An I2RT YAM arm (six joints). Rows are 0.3 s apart.
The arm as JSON. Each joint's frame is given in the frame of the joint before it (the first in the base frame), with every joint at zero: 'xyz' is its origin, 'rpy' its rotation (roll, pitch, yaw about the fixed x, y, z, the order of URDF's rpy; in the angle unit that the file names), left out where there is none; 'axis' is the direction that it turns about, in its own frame. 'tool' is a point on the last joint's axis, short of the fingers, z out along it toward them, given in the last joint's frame.
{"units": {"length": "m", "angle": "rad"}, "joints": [
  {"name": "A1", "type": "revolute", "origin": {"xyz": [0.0, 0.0, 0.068]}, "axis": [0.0, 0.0, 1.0]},
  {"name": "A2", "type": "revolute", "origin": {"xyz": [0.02, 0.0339, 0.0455]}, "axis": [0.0, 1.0, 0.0]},
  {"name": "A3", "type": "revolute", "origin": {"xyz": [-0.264, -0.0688, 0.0]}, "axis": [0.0, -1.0, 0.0]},
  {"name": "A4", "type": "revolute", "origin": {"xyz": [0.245, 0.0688, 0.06]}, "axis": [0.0, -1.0, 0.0]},
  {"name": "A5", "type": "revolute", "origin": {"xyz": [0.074, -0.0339, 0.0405]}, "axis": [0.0, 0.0, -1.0]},
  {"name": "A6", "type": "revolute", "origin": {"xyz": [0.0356, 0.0, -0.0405]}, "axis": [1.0, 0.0, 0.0]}
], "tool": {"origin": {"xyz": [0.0, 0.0, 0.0], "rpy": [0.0, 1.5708, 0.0]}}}
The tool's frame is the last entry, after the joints.
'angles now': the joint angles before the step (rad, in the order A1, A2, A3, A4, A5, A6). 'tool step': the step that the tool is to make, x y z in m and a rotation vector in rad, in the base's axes. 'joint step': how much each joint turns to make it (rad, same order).
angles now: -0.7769, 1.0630, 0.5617, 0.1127, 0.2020, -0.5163
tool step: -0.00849, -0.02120, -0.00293, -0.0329, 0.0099, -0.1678
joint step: -0.0717, 0.0595, 0.0099, 0.0646, 0.1003, 0.0084
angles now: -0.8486, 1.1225, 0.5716, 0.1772, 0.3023, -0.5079
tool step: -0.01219, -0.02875, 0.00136, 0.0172, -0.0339, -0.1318
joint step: -0.1064, 0.0767, 0.0512, 0.0191, 0.0099, 0.0461
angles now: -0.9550, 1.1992, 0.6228, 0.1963, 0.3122, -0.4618
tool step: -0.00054, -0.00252, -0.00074, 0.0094, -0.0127, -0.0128
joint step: -0.0073, 0.0099, 0.0053, -0.0012, -0.0008, 0.0176
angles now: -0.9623, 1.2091, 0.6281, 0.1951, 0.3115, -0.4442
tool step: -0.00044, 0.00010, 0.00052, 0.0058, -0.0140, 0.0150
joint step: -0.0042, -0.0035, 0.0000, -0.0022, -0.0233, 0.0068
